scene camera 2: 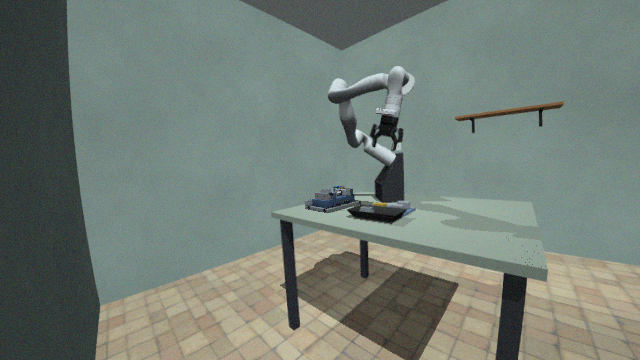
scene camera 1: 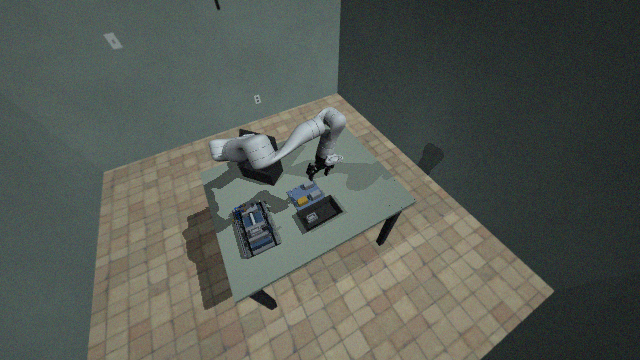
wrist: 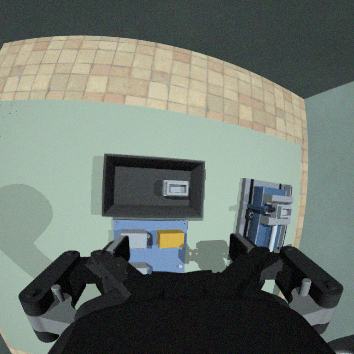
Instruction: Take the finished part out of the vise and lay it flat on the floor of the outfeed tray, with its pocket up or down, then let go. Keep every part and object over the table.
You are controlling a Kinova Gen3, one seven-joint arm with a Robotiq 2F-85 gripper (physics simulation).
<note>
In view: the gripper [wrist: 179,246] and a blue plate [wrist: 158,259].
</note>
